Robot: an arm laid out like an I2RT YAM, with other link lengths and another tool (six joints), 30 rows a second.
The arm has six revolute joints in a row. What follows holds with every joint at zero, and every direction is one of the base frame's.
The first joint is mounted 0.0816 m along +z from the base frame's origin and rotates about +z.
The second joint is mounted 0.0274 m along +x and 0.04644 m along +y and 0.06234 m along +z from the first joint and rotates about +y.
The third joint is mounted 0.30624 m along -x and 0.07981 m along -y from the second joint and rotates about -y.
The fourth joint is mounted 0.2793 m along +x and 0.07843 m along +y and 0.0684 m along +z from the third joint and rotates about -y.
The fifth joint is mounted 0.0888 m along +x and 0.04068 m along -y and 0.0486 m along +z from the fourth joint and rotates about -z.
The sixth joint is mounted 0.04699 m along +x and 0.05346 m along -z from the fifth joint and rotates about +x.
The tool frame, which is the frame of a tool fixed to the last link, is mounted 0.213 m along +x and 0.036 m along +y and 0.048 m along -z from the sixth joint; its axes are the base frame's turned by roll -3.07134, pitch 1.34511 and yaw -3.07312 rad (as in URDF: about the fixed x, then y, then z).
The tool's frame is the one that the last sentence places.
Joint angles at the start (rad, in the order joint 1, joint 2, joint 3, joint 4, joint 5, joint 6):
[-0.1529 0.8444 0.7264 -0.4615 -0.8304 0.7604]
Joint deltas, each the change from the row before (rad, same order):
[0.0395 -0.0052 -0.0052 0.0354 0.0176 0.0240]
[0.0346 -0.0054 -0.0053 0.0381 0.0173 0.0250]
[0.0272 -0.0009 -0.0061 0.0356 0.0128 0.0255]
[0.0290 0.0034 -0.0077 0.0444 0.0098 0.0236]
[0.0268 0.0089 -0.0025 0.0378 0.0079 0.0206]
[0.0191 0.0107 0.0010 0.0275 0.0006 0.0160]
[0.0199 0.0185 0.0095 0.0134 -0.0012 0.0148]
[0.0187 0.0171 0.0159 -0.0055 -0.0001 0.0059]
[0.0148 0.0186 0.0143 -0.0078 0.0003 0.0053]
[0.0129 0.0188 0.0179 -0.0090 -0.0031 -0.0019]
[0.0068 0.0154 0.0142 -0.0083 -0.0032 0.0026]
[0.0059 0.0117 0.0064 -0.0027 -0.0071 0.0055]
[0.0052 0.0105 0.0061 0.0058 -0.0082 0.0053]
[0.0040 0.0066 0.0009 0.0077 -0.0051 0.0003]
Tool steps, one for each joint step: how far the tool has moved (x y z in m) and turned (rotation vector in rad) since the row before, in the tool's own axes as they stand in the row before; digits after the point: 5 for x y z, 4 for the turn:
[0.00330 0.00859 0.00488 -0.0134 0.0045 -0.0197]
[0.00155 0.00881 0.00393 -0.0151 -0.0010 -0.0184]
[0.00060 0.00697 0.00368 -0.0151 -0.0004 -0.0087]
[0.00080 0.00771 0.00461 -0.0192 0.0021 -0.0136]
[0.00050 0.00737 0.00470 -0.0175 0.0050 -0.0099]
[0.00062 0.00634 0.00369 -0.0159 0.0081 -0.0055]
[0.00133 0.00568 0.00454 -0.0118 0.0165 0.0037]
[0.00257 0.00457 0.00397 -0.0042 0.0197 0.0045]
[0.00183 0.00220 0.00405 -0.0004 0.0184 0.0096]
[0.00161 0.00333 0.00340 -0.0010 0.0184 0.0010]
[0.00025 0.00199 0.00226 -0.0005 0.0128 0.0073]
[0.00166 0.00126 0.00229 -0.0038 0.0144 0.0087]
[0.00059 0.00303 0.00174 -0.0079 0.0106 0.0010]
[0.00072 0.00129 0.00156 -0.0048 0.0068 -0.0035]

